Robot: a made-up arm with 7 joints.
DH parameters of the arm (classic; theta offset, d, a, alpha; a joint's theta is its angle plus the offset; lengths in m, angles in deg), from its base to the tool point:
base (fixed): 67.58 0 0.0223 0
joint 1: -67.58 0.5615 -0.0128 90
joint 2: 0 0.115 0.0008 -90
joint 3: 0 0.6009 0.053 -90
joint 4: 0 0.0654 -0.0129 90
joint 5: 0 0.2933 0.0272 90
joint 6: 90 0.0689 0.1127 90
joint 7: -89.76 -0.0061 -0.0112 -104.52
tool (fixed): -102 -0.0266 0 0
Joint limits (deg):
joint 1: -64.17..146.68
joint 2: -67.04..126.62
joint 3: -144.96..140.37
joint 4: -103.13..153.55
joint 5: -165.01..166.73
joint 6: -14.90..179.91
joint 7: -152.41..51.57
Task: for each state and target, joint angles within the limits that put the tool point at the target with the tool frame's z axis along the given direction. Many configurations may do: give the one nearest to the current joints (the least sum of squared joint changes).
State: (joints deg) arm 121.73 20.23 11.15 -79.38 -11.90 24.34 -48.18
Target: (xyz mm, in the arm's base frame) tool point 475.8 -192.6 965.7 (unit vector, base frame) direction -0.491 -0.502 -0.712
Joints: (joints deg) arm 132.04 19.05 9.74 -92.97 7.34 45.82 -57.47
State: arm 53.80 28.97 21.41 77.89 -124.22 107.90 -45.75
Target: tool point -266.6 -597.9 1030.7 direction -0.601 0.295 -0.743
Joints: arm 79.91 66.93 32.22 71.98 -97.21 93.57 -16.60
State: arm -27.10 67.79 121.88 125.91 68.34 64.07 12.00
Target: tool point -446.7 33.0 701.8 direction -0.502 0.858 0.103
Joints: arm 12.25 39.66 140.37 124.81 48.01 48.89 -4.20
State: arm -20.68 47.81 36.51 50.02 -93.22 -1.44 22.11
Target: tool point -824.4 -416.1 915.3 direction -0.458 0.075 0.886
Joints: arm 25.99 78.81 16.90 34.88 -99.07 -10.44 -22.64
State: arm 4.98 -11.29 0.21 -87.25 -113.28 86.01 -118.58
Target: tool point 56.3 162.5 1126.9 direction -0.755 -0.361 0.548
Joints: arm -32.15 -1.83 -36.27 -85.15 -110.98 114.93 -124.29
